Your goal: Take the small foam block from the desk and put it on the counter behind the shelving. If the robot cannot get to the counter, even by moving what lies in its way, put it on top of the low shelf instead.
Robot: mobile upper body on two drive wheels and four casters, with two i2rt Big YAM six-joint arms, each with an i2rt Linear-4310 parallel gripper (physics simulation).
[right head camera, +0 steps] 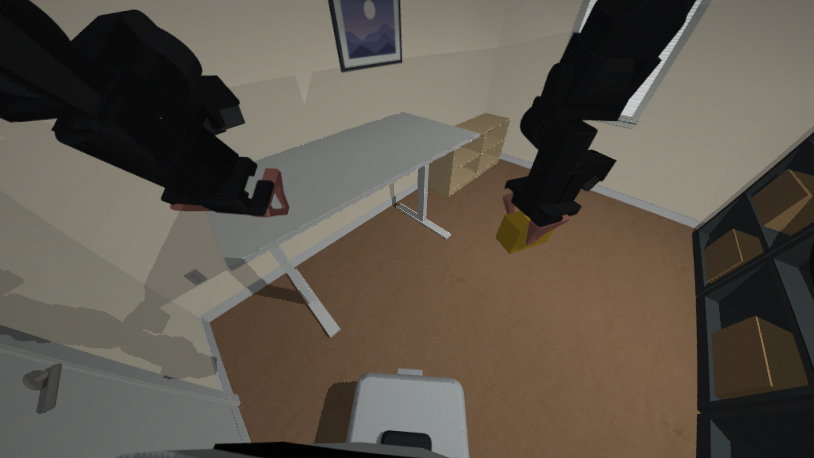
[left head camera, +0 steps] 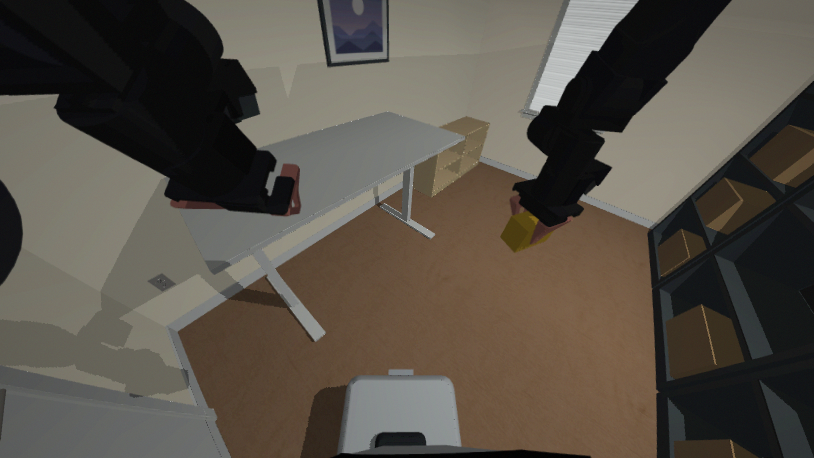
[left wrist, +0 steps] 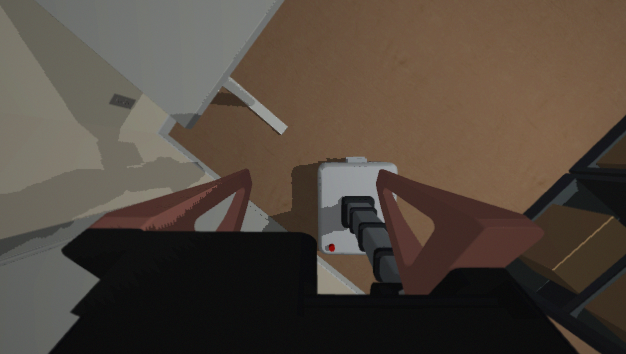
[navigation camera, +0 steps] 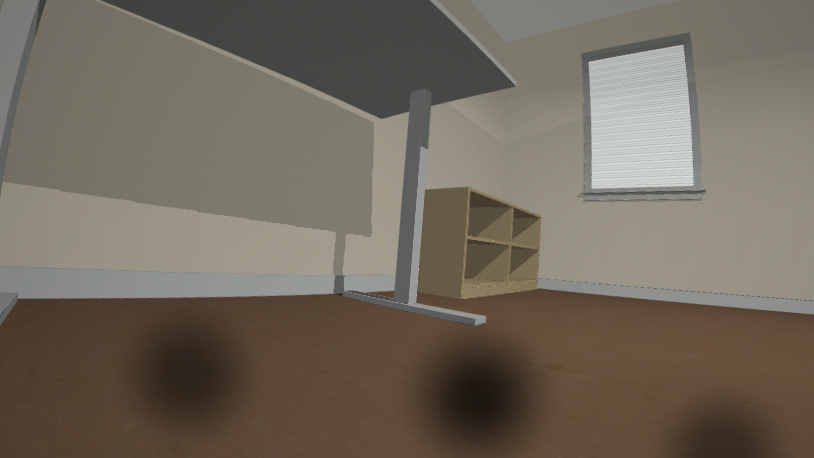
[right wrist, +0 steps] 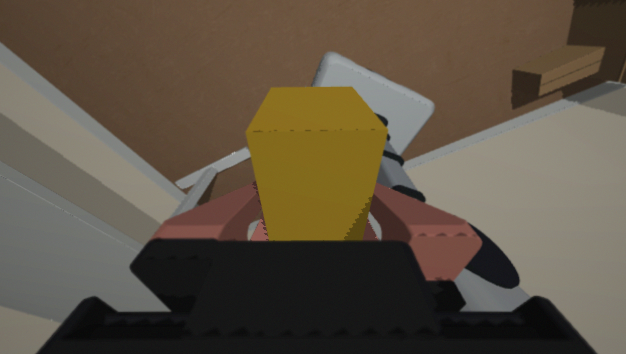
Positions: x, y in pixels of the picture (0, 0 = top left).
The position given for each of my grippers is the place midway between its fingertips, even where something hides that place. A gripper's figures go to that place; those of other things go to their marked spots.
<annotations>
My left gripper (right head camera: 260, 208) is 42 cm from the lens. My right gripper (right head camera: 520, 235) is 46 cm from the lens.
</annotations>
